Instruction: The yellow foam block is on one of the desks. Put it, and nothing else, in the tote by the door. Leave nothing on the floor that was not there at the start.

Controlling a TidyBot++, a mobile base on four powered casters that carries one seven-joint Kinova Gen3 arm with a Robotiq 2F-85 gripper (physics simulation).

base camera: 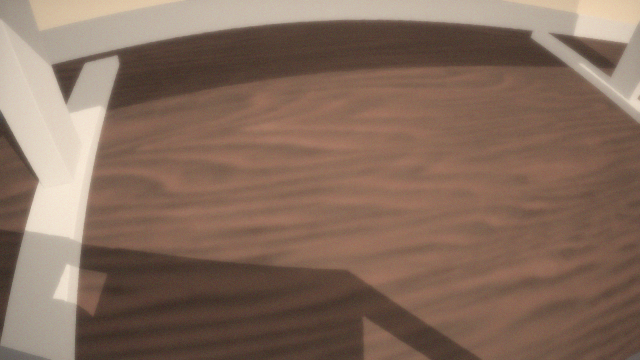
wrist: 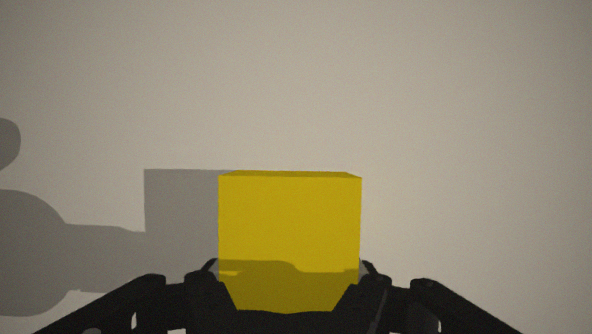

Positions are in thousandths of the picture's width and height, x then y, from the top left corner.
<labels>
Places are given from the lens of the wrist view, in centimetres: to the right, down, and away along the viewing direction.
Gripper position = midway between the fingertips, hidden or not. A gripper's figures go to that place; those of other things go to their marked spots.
my gripper (wrist: 489,804): 0, 6, 16
yellow foam block (wrist: 487,723): 0, 3, 13
</labels>
